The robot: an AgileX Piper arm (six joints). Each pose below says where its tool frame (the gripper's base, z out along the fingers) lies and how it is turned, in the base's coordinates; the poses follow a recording.
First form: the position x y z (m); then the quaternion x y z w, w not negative.
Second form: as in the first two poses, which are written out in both.
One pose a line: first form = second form
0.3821 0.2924 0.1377 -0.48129 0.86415 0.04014 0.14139 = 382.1 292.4 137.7 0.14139 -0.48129 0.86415 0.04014
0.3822 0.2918 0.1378 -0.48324 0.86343 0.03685 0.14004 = 382.2 291.8 137.8 0.14004 -0.48324 0.86343 0.03685
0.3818 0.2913 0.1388 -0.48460 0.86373 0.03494 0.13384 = 381.8 291.3 138.8 0.13384 -0.48460 0.86373 0.03494
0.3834 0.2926 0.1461 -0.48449 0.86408 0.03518 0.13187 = 383.4 292.6 146.1 0.13187 -0.48449 0.86408 0.03518
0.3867 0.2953 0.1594 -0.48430 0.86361 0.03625 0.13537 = 386.7 295.3 159.4 0.13537 -0.48430 0.86361 0.03625
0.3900 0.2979 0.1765 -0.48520 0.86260 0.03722 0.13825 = 390.0 297.9 176.5 0.13825 -0.48520 0.86260 0.03722
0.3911 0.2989 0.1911 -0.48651 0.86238 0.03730 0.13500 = 391.1 298.9 191.1 0.13500 -0.48651 0.86238 0.03730
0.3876 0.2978 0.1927 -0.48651 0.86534 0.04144 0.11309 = 387.6 297.8 192.7 0.11309 -0.48651 0.86534 0.04144
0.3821 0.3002 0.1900 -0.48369 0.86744 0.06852 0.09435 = 382.1 300.2 190.0 0.09435 -0.48369 0.86744 0.06852
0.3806 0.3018 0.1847 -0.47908 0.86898 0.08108 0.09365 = 380.6 301.8 184.7 0.09365 -0.47908 0.86898 0.08108
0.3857 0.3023 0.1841 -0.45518 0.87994 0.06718 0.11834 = 385.7 302.3 184.1 0.11834 -0.45518 0.87994 0.06718
